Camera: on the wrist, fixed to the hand. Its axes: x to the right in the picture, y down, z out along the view.
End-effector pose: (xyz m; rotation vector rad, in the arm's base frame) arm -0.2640 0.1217 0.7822 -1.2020 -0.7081 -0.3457
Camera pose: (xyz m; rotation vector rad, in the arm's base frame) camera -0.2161 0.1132 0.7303 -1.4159 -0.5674 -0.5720
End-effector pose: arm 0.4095 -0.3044 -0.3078 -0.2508 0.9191 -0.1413
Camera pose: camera 0.3844 -0.2485 -0.3440 -0.5248 1.0796 -0.0628
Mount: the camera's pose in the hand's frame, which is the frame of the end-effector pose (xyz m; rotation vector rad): 0.0000 0.0633 -0.0325 -0.2828 0.1454 -0.0362
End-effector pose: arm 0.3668 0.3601 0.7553 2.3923 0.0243 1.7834
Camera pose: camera 0.3307 0.3014 0.7729 2.0532 -0.1559 1.8048
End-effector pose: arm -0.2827 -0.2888 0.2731 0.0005 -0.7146 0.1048
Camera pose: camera -0.2675 -0.2247 0.2463 -0.2622 -0.5789 -0.0314
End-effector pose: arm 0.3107 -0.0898 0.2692 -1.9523 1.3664 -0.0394
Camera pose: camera 0.2465 -0.1176 0.2561 -2.2461 1.4968 -0.0053
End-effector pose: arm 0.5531 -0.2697 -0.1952 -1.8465 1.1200 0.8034
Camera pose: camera 0.4990 -0.3157 -0.1998 -2.1837 1.1033 0.8526
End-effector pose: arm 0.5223 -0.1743 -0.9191 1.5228 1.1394 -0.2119
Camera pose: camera 0.5546 -0.1384 -0.8668 1.2830 1.2551 0.0364
